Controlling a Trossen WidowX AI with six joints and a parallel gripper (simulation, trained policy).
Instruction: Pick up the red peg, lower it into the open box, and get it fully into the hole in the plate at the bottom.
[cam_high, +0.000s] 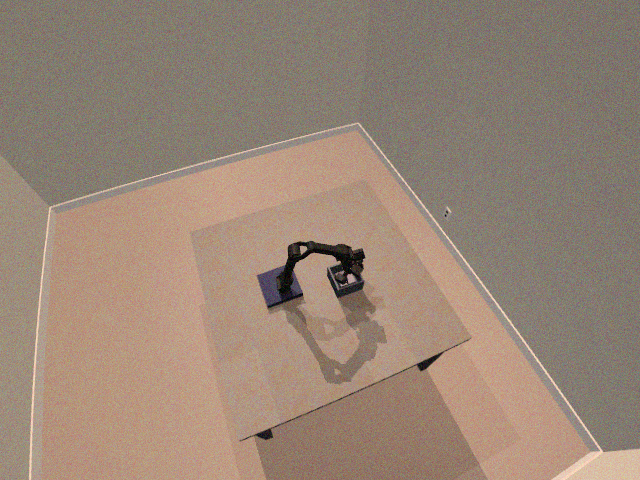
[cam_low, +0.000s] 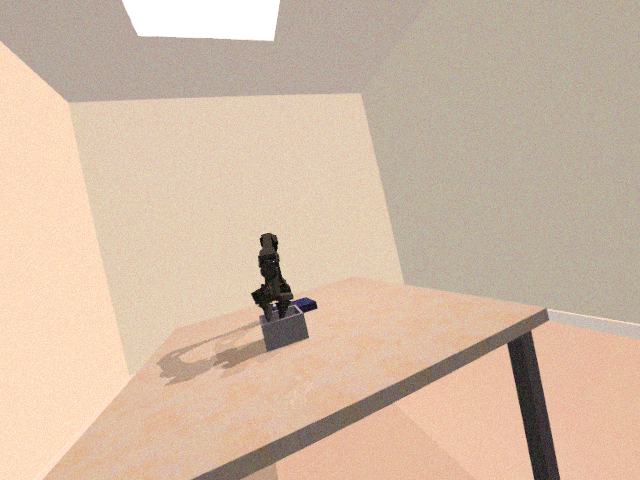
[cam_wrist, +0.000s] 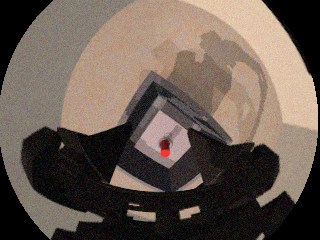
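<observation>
Right now the red peg is 30 mm behind my gripper tip, 20 mm to the left of it and 40 mm below it. From my gripper tip the other things lie so: plate (30 mm behind, 20 mm to the left, 40 mm below); grey box (30 mm behind, 20 mm to the left, 60 mm below).
</observation>
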